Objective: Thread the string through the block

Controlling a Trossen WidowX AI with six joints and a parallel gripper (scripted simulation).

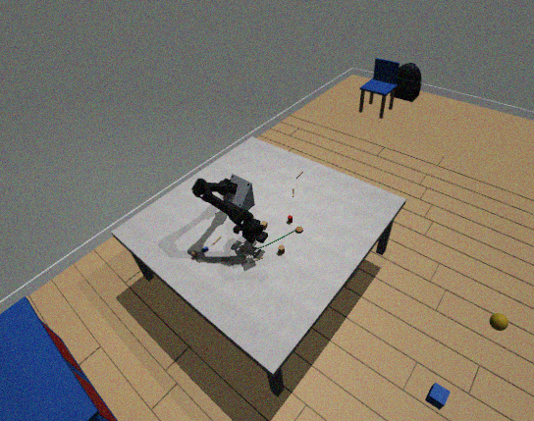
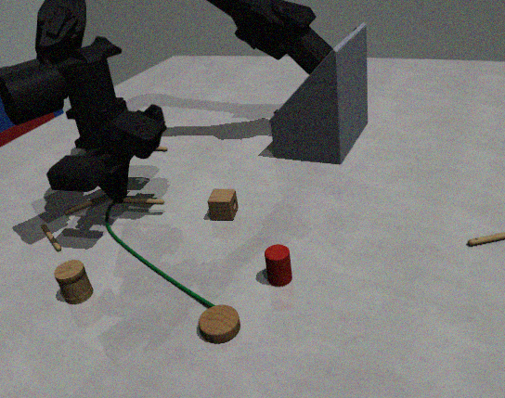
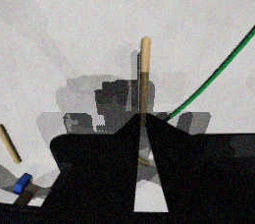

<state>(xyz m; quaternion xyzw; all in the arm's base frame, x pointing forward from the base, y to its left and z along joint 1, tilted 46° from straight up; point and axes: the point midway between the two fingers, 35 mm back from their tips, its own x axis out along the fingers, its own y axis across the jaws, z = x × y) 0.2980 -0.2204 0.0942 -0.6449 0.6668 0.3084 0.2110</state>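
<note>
Right now the wooden block is 3 cm behind my gripper tip and 15 cm to the left of it. From my gripper tip the other things lie so: red cylinder (8 cm ahead, 26 cm to the left); then blue piece (20 cm behind, 17 cm to the right, 1 cm below); then round wooden button (16 cm ahead, 23 cm to the left, 1 cm below).
</note>
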